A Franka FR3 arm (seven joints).
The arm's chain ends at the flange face. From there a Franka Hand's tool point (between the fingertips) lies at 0.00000 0.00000 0.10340 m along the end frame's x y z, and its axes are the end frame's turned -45 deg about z.
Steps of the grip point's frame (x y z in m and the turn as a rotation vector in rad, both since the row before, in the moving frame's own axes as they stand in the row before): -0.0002, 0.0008, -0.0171, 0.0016, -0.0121, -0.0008; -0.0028, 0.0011, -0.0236, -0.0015, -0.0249, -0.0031; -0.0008, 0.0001, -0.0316, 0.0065, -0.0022, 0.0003; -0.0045, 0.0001, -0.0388, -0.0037, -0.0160, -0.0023
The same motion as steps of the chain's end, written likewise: 0.0014, -0.0001, -0.0171, -0.0074, -0.0097, -0.0008; 0.0005, 0.0008, -0.0236, -0.0187, -0.0165, -0.0031; 0.0001, 0.0010, -0.0316, 0.0030, -0.0062, 0.0003; -0.0022, 0.0018, -0.0388, -0.0139, -0.0087, -0.0023
